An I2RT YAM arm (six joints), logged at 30 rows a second.
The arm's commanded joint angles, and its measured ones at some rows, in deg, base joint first. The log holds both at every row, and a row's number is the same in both.
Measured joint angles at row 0: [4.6, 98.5, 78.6, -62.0, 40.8, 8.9]
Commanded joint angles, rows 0 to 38: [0.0, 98.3, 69.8, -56.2, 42.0, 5.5]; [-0.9, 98.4, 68.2, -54.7, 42.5, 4.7]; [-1.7, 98.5, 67.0, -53.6, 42.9, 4.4]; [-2.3, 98.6, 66.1, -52.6, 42.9, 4.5]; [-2.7, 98.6, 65.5, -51.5, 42.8, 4.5]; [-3.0, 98.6, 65.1, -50.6, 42.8, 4.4]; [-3.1, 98.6, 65.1, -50.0, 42.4, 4.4]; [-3.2, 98.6, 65.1, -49.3, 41.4, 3.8]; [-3.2, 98.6, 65.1, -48.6, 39.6, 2.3]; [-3.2, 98.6, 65.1, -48.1, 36.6, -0.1]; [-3.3, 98.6, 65.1, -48.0, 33.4, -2.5]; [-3.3, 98.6, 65.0, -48.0, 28.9, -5.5]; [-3.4, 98.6, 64.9, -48.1, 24.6, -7.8]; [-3.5, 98.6, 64.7, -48.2, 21.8, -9.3]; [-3.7, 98.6, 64.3, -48.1, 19.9, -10.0]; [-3.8, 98.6, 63.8, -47.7, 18.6, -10.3]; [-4.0, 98.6, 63.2, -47.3, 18.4, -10.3]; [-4.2, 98.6, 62.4, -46.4, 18.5, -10.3]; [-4.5, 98.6, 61.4, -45.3, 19.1, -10.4]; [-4.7, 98.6, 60.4, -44.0, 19.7, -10.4]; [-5.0, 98.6, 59.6, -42.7, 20.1, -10.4]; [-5.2, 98.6, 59.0, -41.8, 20.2, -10.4]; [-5.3, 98.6, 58.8, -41.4, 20.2, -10.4]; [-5.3, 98.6, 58.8, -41.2, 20.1, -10.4]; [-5.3, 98.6, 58.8, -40.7, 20.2, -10.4]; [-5.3, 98.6, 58.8, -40.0, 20.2, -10.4]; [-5.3, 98.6, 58.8, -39.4, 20.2, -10.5]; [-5.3, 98.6, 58.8, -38.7, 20.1, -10.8]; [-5.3, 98.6, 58.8, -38.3, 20.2, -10.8]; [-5.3, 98.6, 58.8, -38.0, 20.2, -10.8]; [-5.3, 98.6, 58.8, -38.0, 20.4, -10.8]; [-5.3, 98.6, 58.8, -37.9, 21.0, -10.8]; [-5.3, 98.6, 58.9, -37.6, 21.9, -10.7]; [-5.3, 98.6, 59.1, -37.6, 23.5, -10.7]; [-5.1, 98.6, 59.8, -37.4, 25.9, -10.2]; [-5.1, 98.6, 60.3, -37.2, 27.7, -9.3]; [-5.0, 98.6, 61.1, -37.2, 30.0, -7.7]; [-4.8, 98.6, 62.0, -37.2, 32.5, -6.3]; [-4.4, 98.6, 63.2, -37.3, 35.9, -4.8]
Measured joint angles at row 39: [-5.1, 98.6, 59.4, -37.6, 25.6, -9.4]
